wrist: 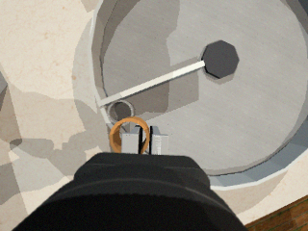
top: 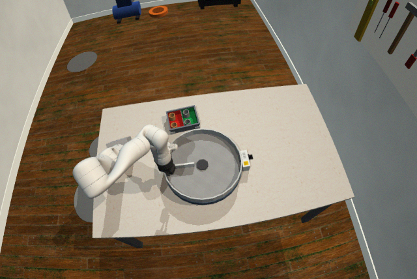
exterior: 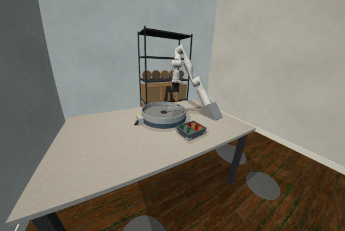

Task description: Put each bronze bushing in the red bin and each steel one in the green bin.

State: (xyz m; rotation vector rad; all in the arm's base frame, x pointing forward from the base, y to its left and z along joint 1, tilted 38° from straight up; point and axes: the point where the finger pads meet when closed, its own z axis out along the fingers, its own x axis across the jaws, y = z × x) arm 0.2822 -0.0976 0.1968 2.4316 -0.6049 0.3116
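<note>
The bin is 11 cm ahead of my hand, 39 cm to the left of it and 15 cm below it. From my hand the other things lie so: grey turntable (16 cm ahead, 4 cm to the left, 12 cm below).
</note>
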